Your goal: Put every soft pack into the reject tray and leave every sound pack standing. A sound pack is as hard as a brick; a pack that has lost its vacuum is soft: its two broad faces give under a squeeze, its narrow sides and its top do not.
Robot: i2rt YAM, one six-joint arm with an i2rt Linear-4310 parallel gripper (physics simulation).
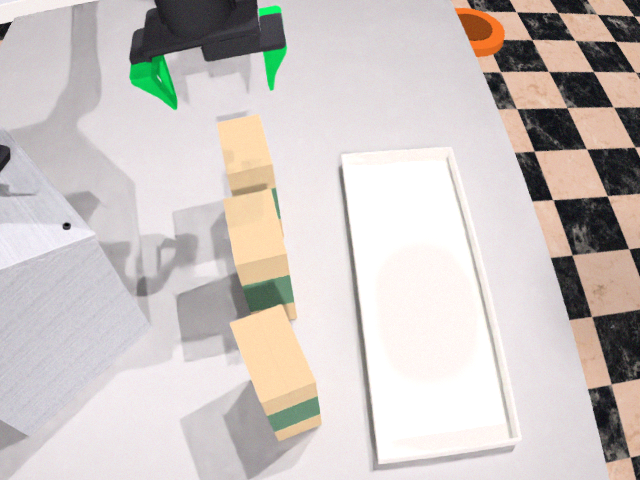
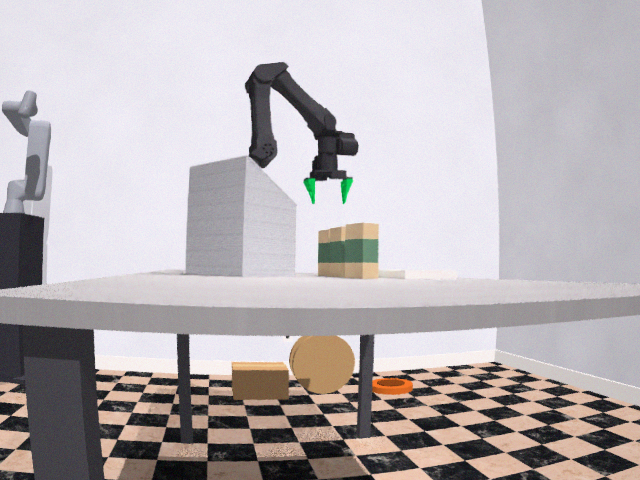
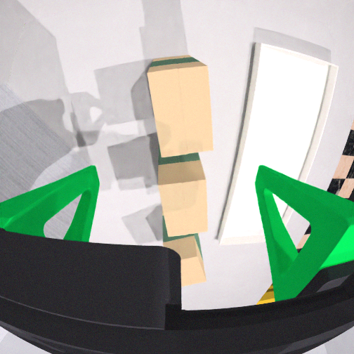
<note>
I see my gripper and a white reject tray.
My gripper shows as well in image 2 and in image 3.
</note>
